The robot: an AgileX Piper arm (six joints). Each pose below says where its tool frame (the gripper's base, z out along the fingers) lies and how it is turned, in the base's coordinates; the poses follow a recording.
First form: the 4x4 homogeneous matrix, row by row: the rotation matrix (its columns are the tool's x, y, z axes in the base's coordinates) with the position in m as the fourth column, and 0 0 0 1 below. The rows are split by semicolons.
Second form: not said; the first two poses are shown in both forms.
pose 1, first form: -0.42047 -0.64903 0.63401 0.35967; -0.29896 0.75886 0.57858 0.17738; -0.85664 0.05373 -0.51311 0.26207; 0 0 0 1
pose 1, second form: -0.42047 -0.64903 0.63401 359.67; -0.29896 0.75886 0.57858 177.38; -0.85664 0.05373 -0.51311 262.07; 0 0 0 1
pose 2, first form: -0.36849 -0.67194 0.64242 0.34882; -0.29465 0.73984 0.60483 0.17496; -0.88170 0.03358 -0.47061 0.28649; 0 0 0 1
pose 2, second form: -0.36849 -0.67194 0.64242 348.82; -0.29465 0.73984 0.60483 174.96; -0.88170 0.03358 -0.47061 286.49; 0 0 0 1
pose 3, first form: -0.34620 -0.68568 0.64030 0.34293; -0.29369 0.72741 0.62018 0.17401; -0.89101 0.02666 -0.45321 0.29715; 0 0 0 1
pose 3, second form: -0.34620 -0.68568 0.64030 342.93; -0.29369 0.72741 0.62018 174.01; -0.89101 0.02666 -0.45321 297.15; 0 0 0 1
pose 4, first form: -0.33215 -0.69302 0.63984 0.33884; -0.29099 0.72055 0.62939 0.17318; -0.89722 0.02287 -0.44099 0.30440; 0 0 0 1
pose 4, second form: -0.33215 -0.69302 0.63984 338.84; -0.29099 0.72055 0.62939 173.18; -0.89722 0.02287 -0.44099 304.40; 0 0 0 1
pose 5, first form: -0.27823 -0.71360 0.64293 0.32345; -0.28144 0.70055 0.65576 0.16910; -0.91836 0.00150 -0.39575 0.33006; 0 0 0 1
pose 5, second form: -0.27823 -0.71360 0.64293 323.45; -0.28144 0.70055 0.65576 169.10; -0.91836 0.00150 -0.39575 330.06; 0 0 0 1
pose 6, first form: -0.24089 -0.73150 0.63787 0.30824; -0.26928 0.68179 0.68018 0.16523; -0.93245 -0.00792 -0.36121 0.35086; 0 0 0 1
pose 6, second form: -0.24089 -0.73150 0.63787 308.24; -0.26928 0.68179 0.68018 165.23; -0.93245 -0.00792 -0.36121 350.86; 0 0 0 1
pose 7, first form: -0.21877 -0.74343 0.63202 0.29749; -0.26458 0.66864 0.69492 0.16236; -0.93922 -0.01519 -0.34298 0.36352; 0 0 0 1
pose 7, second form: -0.21877 -0.74343 0.63202 297.49; -0.26458 0.66864 0.69492 162.36; -0.93922 -0.01519 -0.34298 363.52; 0 0 0 1
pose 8, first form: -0.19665 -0.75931 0.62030 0.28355; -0.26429 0.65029 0.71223 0.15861; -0.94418 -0.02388 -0.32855 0.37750; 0 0 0 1
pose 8, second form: -0.19665 -0.75931 0.62030 283.55; -0.26429 0.65029 0.71223 158.61; -0.94418 -0.02388 -0.32855 377.50; 0 0 0 1
